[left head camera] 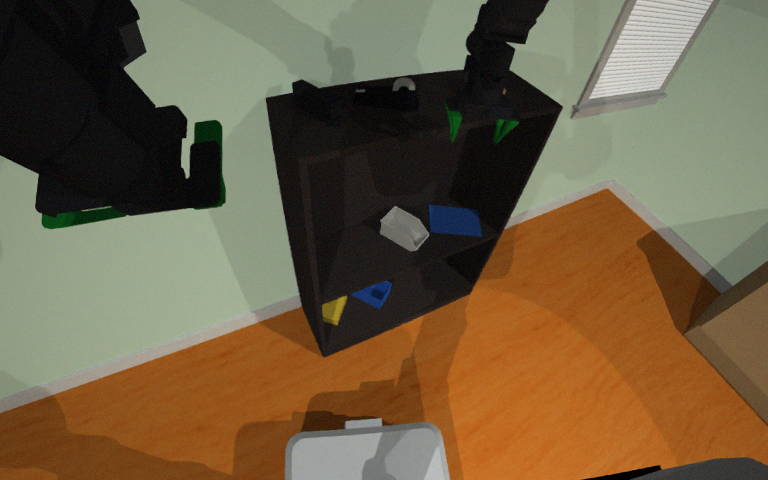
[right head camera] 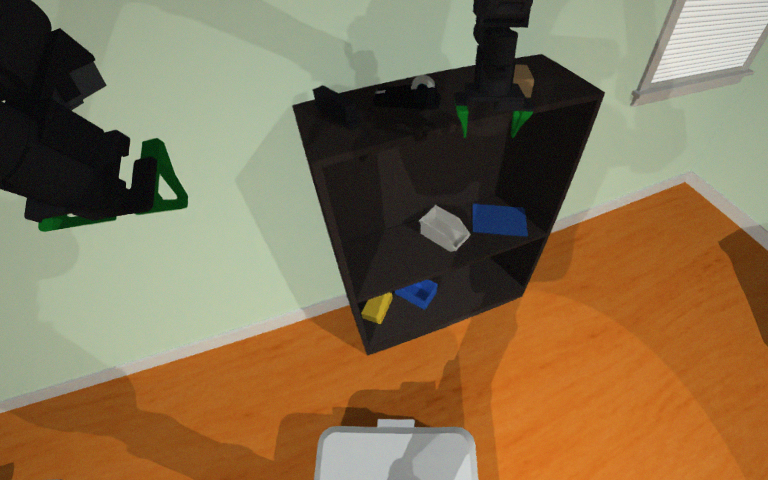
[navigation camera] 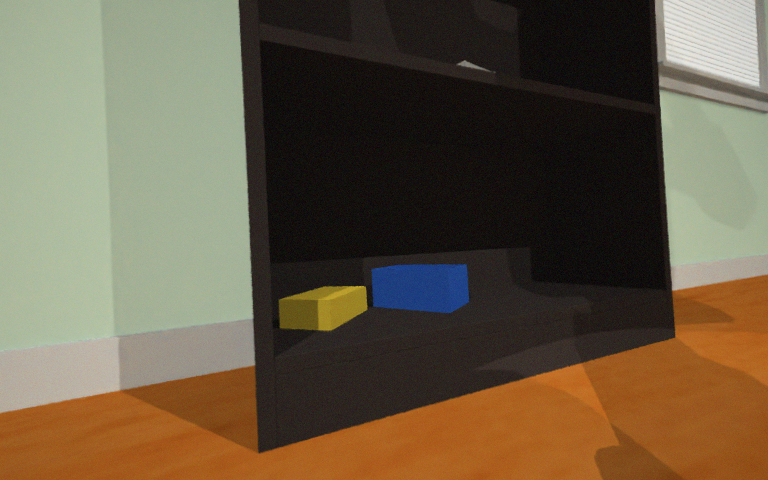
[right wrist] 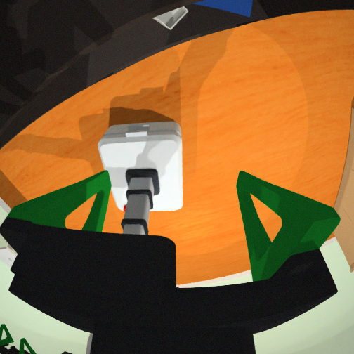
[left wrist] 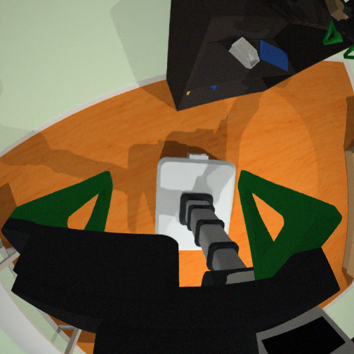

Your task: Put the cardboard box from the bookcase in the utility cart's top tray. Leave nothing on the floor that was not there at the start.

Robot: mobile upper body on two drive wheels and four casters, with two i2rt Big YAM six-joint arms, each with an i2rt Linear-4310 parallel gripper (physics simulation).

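Frame: origin at the left arm's base, x ahead, y left, z up, level; centimetres.
Seen in the pictures: left gripper, between the fingertips: [left head camera: 173, 202] [right head camera: 149, 208]; right gripper, between the fingertips: [left head camera: 473, 141] [right head camera: 488, 136].
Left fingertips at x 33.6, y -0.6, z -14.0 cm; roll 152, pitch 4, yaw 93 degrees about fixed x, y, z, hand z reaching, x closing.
A point is followed by its place in that frame.
The small tan cardboard box [right head camera: 525, 80] {x 92.0, y -58.6, z -30.3 cm} [left wrist: 337, 9] stands on top of the dark bookcase [left head camera: 286, 198] {x 85.0, y -1.7, z -62.3 cm} [right head camera: 317, 186] {x 67.4, y -8.4, z -41.7 cm} [navigation camera: 257, 339] {x 67.4, y -8.8, z -128.6 cm}, near its right end. My right wrist hides part of it in the right head view and most of it in the left head view. My right gripper [left head camera: 475, 140] {x 69.7, y -45.1, z -31.9 cm} [right head camera: 489, 134] {x 69.7, y -45.1, z -31.9 cm} [right wrist: 173, 177] is open and empty. Its fingers show against the bookcase's top front edge, on the viewer's side of the box. My left gripper [left head camera: 135, 215] [left wrist: 174, 177] is open and empty, well left of the bookcase. The utility cart's top tray cannot be made out.
A black device [left head camera: 386, 99] {x 89.2, y -28.7, z -33.2 cm} and a dark object [left head camera: 317, 101] {x 83.2, y -12.1, z -30.8 cm} lie on the bookcase top. The shelves hold a white container [left head camera: 403, 228] {x 97.9, y -41.8, z -91.4 cm}, a blue item [left head camera: 454, 220] {x 102.0, y -63.6, z -91.8 cm}, a blue block [navigation camera: 419, 287] {x 87.9, y -29.8, z -126.8 cm} and a yellow block [navigation camera: 321, 308] {x 78.4, y -13.8, z -127.7 cm}. A large tan block [left head camera: 741, 345] {x 38.5, y -208.5, z -115.7 cm} stands at right. My white base [left head camera: 368, 452] {x 23.9, y -23.1, z -115.0 cm} is below.
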